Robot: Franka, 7 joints.
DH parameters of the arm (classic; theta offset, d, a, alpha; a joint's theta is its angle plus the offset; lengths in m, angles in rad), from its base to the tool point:
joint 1: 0 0.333 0 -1.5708
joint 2: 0 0 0 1.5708
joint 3: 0 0.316 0.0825 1.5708
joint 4: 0 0 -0.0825 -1.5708
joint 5: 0 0.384 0 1.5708
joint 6: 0 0 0.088 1.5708
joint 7: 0 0.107 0 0
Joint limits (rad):
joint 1: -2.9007..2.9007
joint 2: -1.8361..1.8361
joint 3: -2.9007..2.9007
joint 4: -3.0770..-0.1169
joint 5: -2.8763..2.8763
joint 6: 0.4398..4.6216
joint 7: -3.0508..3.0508
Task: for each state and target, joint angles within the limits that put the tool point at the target. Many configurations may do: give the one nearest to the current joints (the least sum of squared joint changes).
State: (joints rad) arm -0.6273 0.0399 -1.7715 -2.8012 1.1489 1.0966 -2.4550
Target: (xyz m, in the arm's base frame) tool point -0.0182 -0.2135 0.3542
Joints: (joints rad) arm -0.6570 -0.3559 -1.5870 -2.9234 1.0914 0.6293 -2.4550
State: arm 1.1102 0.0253 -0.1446 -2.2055 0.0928 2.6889 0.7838
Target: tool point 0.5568 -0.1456 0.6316
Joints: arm 0.5442 -0.1622 -0.7401 -1.9696 0.1307 2.7606 0.7838
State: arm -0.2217 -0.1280 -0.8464 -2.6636 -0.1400 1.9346 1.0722
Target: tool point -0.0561 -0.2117 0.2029
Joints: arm -0.5758 -0.0750 -1.1610 -2.8091 -0.2729 1.5441 1.0722
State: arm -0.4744 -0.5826 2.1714 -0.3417 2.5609 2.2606 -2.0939
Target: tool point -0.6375 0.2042 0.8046
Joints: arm -0.3789 -0.9113 2.1587 -0.1169 2.5061 1.7056 -2.0939
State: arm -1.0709 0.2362 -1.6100 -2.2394 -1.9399 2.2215 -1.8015
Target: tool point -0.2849 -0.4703 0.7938
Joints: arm -0.5840 0.5963 -1.8964 -1.6244 -1.9739 2.0288 -1.8015
